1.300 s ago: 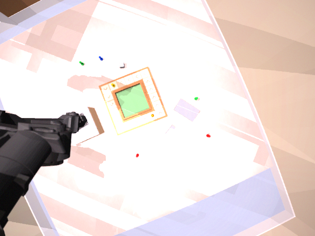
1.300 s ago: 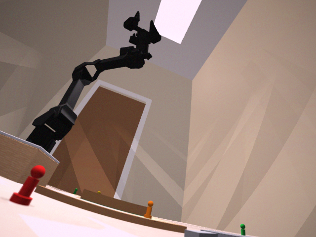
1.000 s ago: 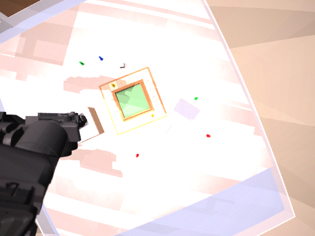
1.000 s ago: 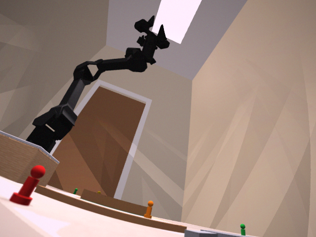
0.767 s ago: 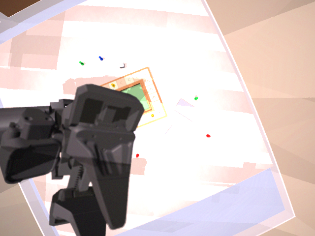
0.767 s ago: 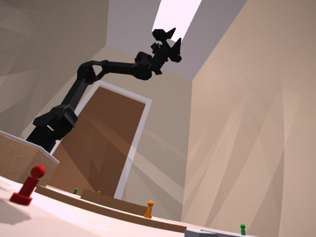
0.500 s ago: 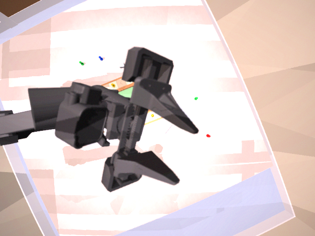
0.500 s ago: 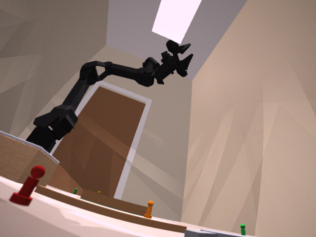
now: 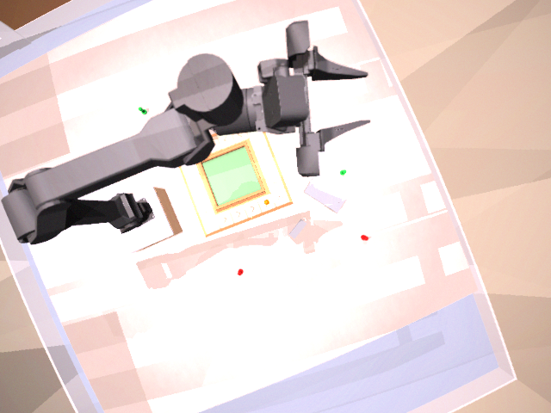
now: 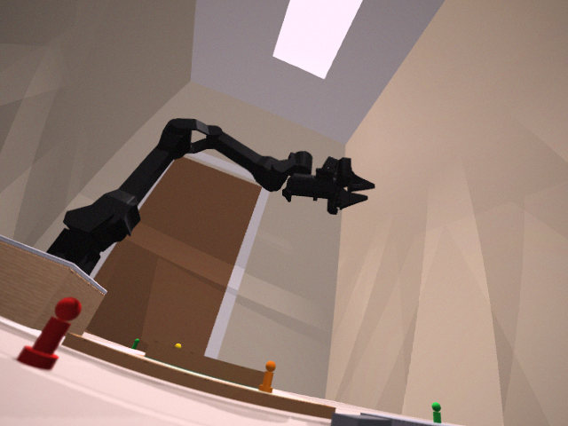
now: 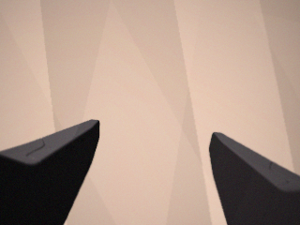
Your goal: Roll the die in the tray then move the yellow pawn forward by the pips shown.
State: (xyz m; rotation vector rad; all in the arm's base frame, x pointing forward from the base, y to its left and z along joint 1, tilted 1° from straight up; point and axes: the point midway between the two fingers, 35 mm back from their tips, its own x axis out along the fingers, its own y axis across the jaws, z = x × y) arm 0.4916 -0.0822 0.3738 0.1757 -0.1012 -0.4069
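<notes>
The white die is 460 mm below my gripper tip, 270 mm to the left of it and 210 mm behind it. Also, from my gripper tip: orange pawn 440 mm below, 190 mm behind, 40 mm to the right; then yellow pawn 440 mm below, 300 mm behind, 200 mm to the left; then green tray 460 mm below, 250 mm behind, 80 mm to the left.
</notes>
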